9 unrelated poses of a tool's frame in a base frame.
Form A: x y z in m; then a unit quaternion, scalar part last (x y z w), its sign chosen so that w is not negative.
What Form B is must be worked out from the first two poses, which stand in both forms.
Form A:
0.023 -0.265 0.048 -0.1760 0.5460 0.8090 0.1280
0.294 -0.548 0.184 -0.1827 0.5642 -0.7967 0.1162
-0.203 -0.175 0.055 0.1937 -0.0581 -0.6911 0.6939
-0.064 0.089 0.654 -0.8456 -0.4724 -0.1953 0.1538
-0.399 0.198 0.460 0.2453 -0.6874 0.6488 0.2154
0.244 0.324 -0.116 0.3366 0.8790 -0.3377 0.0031
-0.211 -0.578 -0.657 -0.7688 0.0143 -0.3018 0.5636
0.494 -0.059 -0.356 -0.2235 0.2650 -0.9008 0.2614
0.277 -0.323 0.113 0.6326 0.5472 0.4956 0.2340
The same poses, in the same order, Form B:
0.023 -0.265 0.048 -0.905 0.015 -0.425 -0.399 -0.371 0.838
0.294 -0.548 0.184 -0.906 -0.391 0.160 -0.021 -0.336 -0.942
-0.203 -0.175 0.055 0.038 -0.982 -0.187 0.937 -0.030 0.349
-0.064 0.089 0.654 0.477 0.739 0.476 0.859 -0.506 -0.076
-0.399 0.198 0.460 -0.787 -0.058 0.614 -0.617 0.038 -0.786
0.244 0.324 -0.116 -0.773 0.590 -0.233 0.594 0.545 -0.592
-0.211 -0.578 -0.657 0.817 -0.362 0.448 0.318 -0.364 -0.875
0.494 -0.059 -0.356 -0.763 -0.589 0.264 0.353 -0.723 -0.594
0.277 -0.323 0.113 -0.090 0.924 0.371 0.460 -0.292 0.838

